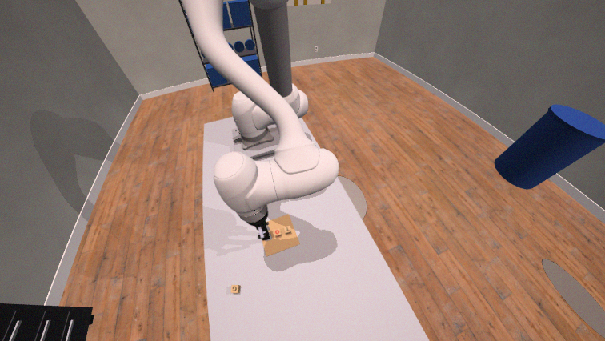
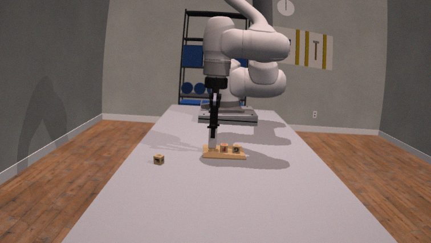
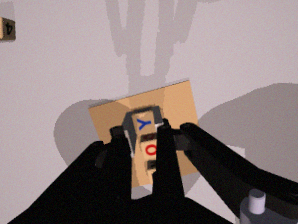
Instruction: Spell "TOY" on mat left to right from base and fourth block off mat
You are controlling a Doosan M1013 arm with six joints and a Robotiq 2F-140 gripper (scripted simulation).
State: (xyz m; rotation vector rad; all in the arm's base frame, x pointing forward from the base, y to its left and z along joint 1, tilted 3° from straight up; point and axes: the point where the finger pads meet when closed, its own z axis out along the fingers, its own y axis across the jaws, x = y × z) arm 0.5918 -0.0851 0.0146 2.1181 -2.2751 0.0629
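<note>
Right now the tan mat is 50 mm below my hand and 40 mm to the left of it. Round my hand: T block 80 mm to the left, 40 mm below, 10 mm ahead.
</note>
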